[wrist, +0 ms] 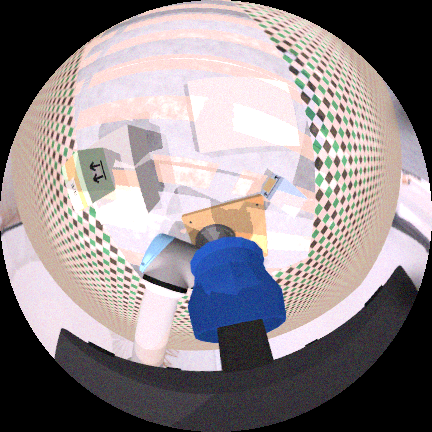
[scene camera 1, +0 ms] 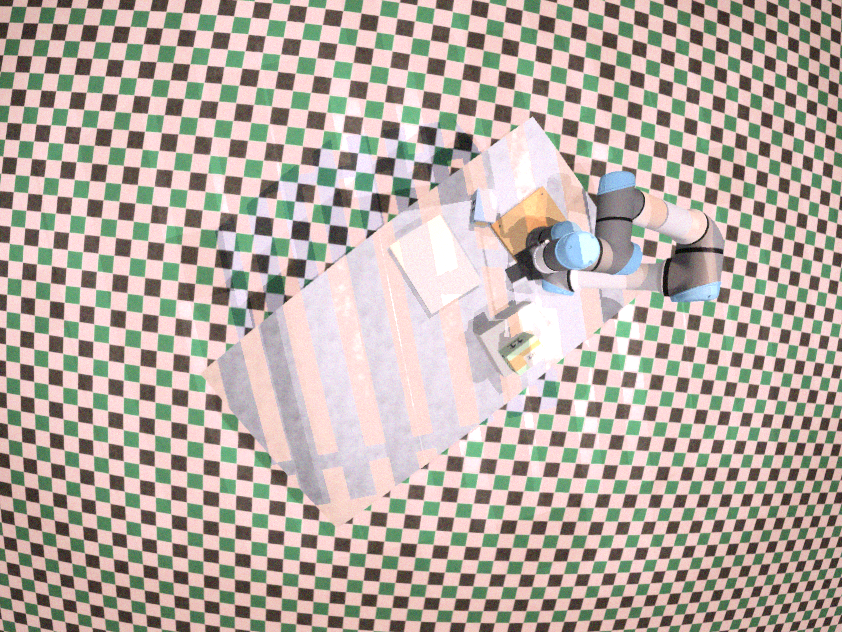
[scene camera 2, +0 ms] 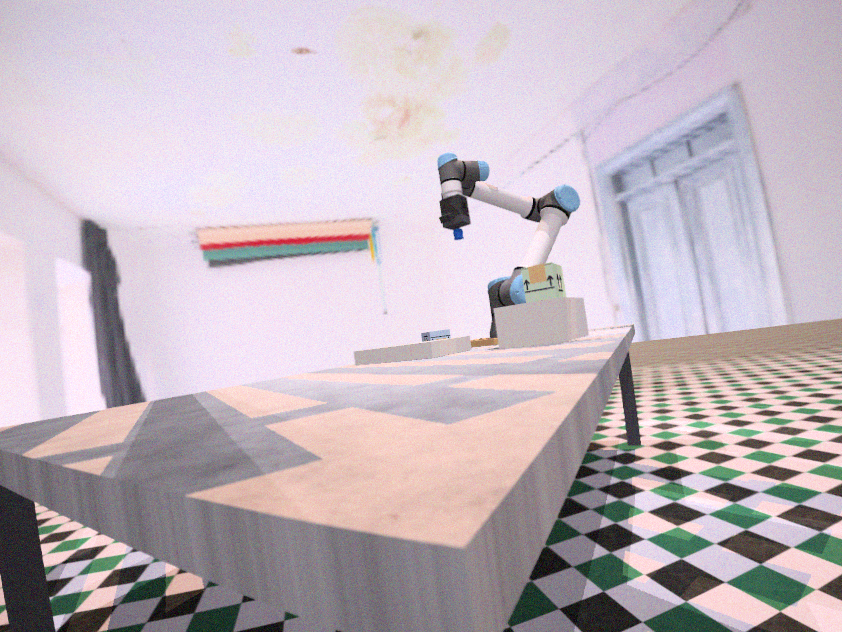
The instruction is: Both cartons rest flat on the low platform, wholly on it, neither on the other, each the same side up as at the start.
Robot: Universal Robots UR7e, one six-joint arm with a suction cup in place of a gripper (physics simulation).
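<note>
There's a carton [scene camera 1: 484, 203] and a low platform [scene camera 1: 434, 262] resting on the table. You'd find the low platform in the wrist view too [wrist: 232, 111], and in scene camera 2 [scene camera 2: 429, 349]. There's also a carton [scene camera 2: 544, 281]. As for my suction cup [wrist: 231, 285], it's carrying nothing.
</note>
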